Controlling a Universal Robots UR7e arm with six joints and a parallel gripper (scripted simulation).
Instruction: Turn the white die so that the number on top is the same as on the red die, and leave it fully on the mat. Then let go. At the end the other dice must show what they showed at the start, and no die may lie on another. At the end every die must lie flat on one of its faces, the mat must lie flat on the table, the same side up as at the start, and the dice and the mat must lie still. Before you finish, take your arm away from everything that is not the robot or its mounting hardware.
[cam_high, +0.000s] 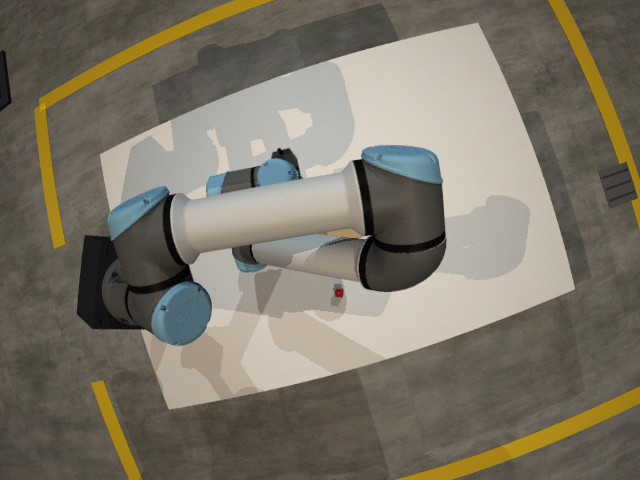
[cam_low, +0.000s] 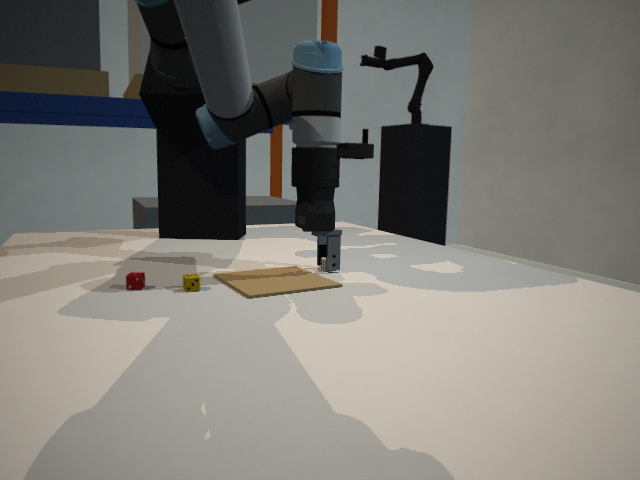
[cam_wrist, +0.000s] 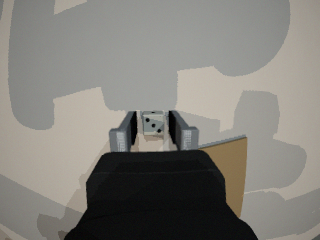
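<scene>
Now: the white die 1 cm below my hand. Also, from my hand: yellow die 23 cm to the right, 3 cm ahead, 1 cm below; then red die 30 cm to the right, 1 cm below, 1 cm behind; then tan mat 11 cm to the right, 4 cm ahead, 2 cm below.
</scene>
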